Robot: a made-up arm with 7 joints.
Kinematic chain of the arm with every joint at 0, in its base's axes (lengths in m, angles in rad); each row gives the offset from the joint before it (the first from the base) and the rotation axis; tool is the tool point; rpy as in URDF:
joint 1: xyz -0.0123 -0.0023 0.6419 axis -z
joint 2: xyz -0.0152 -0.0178 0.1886 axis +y
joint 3: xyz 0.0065 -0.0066 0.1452 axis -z
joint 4: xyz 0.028 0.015 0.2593 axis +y
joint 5: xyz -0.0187 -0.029 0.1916 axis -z
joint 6: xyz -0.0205 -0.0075 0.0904 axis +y
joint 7: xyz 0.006 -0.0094 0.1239 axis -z
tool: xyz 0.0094 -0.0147 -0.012 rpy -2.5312 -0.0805 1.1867
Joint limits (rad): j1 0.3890..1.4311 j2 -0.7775..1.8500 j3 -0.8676..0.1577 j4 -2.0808..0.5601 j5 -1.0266..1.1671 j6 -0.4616..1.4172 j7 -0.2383..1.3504
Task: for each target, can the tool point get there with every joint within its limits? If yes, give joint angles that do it. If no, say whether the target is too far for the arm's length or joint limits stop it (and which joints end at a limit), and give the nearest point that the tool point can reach.
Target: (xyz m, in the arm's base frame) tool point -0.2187 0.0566 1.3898
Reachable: yes | joints 1.0623 0.3797 -0.2254 -1.3454 0.0348 0.0585 0.3592
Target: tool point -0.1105 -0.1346 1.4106
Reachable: yes | joints 0.8553 0.6933 -0.3043 -1.2311 0.5347 -0.1456 0.4414
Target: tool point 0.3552 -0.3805 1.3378
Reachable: yes | joints 0.8351 0.6638 -0.1828 0.0831 -0.8360 0.9599 0.1225
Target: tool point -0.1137 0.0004 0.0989
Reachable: no: joint limits stop it (at a limit: joint 1, joint 2, joint 4, joint 6) | nearest point 0.0061 -0.4981 0.4250 | short by 0.608 m
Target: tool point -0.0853 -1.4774 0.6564
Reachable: no: too far | nearest point -0.0030 -0.7871 0.7362 | short by 0.700 m
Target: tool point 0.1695 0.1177 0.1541
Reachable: no: joint limits stop it (at a limit: joint 1, joint 2, joint 4, joint 6) | nearest point 0.4695 -0.1410 0.4337 | short by 0.485 m
